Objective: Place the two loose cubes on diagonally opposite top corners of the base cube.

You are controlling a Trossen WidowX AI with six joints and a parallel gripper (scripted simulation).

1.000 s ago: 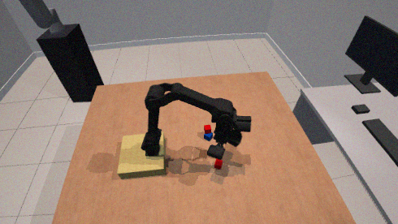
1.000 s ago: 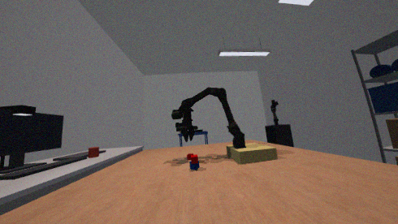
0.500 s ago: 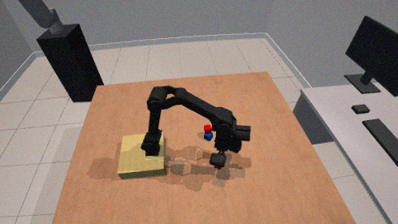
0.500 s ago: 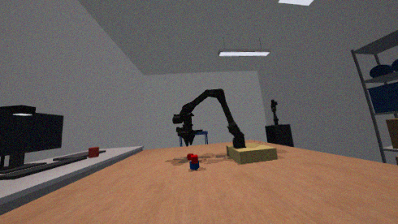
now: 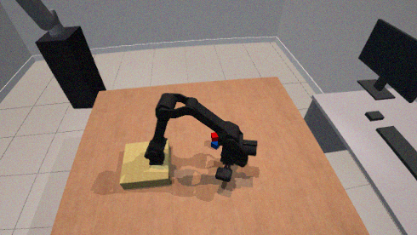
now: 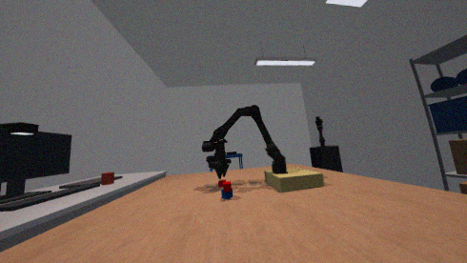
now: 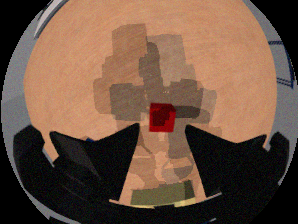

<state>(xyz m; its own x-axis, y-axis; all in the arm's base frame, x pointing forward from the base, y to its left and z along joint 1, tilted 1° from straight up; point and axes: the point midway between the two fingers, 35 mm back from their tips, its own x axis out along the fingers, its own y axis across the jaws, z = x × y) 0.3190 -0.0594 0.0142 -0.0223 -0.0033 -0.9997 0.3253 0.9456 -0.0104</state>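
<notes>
The blue cube is 4 cm behind my gripper tip, 17 cm to the left of it and 3 cm below it.
</notes>
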